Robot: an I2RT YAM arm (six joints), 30 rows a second.
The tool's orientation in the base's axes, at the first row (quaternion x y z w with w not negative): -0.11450, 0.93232, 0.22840, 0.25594
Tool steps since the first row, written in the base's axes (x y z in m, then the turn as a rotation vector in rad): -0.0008, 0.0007, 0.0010, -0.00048, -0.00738, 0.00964; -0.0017, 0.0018, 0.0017, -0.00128, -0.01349, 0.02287; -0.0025, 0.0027, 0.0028, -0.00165, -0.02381, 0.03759; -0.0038, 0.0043, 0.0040, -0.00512, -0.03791, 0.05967; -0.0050, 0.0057, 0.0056, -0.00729, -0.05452, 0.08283; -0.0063, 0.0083, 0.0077, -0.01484, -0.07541, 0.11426; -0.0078, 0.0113, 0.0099, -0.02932, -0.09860, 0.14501; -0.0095, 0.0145, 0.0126, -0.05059, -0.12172, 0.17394; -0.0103, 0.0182, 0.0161, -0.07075, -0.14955, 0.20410
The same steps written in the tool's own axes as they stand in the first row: 0.0001, 0.0012, -0.0008, -0.00399, -0.00272, -0.01115; 0.0004, 0.0028, -0.0012, -0.00973, -0.00291, -0.02457; 0.0004, 0.0042, -0.0019, -0.01622, -0.00635, -0.04098; 0.0007, 0.0065, -0.0026, -0.02362, -0.00935, -0.06617; 0.0007, 0.0087, -0.0036, -0.03245, -0.01457, -0.09285; 0.0004, 0.0121, -0.0045, -0.04071, -0.01870, -0.13021; 0.0002, 0.0160, -0.0054, -0.04255, -0.02278, -0.17111; -0.0001, 0.0204, -0.0066, -0.03772, -0.02523, -0.21347; -0.0016, 0.0251, -0.0079, -0.03401, -0.03169, -0.25859
